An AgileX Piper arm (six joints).
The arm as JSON. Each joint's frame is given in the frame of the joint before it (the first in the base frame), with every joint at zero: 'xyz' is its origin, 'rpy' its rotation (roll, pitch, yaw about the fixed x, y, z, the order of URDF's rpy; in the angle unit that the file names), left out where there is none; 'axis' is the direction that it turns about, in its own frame. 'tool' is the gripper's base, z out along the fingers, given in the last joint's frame.
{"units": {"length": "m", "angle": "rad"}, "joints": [
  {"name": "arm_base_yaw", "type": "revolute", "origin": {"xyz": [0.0, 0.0, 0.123]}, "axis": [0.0, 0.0, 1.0]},
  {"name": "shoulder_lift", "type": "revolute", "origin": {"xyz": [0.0, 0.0, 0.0], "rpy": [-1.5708, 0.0, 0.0]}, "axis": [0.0, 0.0, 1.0]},
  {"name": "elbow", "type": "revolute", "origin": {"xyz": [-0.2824, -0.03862, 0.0]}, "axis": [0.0, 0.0, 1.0]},
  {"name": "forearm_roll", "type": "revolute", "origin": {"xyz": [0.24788, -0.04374, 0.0], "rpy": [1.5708, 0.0, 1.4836]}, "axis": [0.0, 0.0, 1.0]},
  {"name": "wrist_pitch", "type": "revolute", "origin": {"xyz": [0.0, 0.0, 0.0], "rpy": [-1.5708, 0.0, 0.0]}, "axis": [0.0, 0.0, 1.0]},
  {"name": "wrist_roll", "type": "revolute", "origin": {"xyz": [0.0, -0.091, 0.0], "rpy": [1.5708, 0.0, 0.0]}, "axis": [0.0, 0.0, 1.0]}
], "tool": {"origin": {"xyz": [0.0, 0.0, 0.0]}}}
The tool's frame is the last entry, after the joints.
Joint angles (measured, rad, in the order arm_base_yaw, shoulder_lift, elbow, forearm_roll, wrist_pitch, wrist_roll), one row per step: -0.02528, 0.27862, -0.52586, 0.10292, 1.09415, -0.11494; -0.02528, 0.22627, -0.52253, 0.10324, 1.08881, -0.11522; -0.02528, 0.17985, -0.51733, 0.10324, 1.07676, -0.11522; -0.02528, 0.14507, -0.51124, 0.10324, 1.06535, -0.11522; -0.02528, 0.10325, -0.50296, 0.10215, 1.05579, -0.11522; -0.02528, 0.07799, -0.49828, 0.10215, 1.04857, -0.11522; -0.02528, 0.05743, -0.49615, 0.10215, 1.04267, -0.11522; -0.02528, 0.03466, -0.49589, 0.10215, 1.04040, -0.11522; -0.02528, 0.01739, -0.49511, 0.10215, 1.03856, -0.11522; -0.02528, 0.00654, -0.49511, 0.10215, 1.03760, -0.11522; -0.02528, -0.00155, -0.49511, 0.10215, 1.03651, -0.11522; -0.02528, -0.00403, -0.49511, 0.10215, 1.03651, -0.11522
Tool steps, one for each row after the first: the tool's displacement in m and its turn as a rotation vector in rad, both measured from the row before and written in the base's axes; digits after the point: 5 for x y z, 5 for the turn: -0.00769, 0.00020, 0.00099, -0.00109, -0.05435, -0.00022; -0.00627, 0.00011, 0.00043, -0.00086, -0.05320, -0.00114; -0.00440, 0.00006, -0.00030, -0.00051, -0.04004, -0.00106; -0.00536, 0.00001, -0.00111, -0.00162, -0.04302, -0.00137; -0.00315, 0.00005, -0.00055, -0.00035, -0.02776, -0.00065; -0.00271, 0.00004, -0.00001, -0.00032, -0.02430, -0.00052; -0.00340, 0.00008, 0.00018, -0.00051, -0.02476, -0.00020; -0.00252, 0.00005, -0.00007, -0.00036, -0.01832, -0.00016; -0.00164, 0.00004, 0.00006, -0.00025, -0.01180, -0.00008; -0.00121, 0.00003, 0.00006, -0.00017, -0.00917, -0.00009; -0.00038, 0.00001, -0.00001, -0.00006, -0.00248, 0.00000
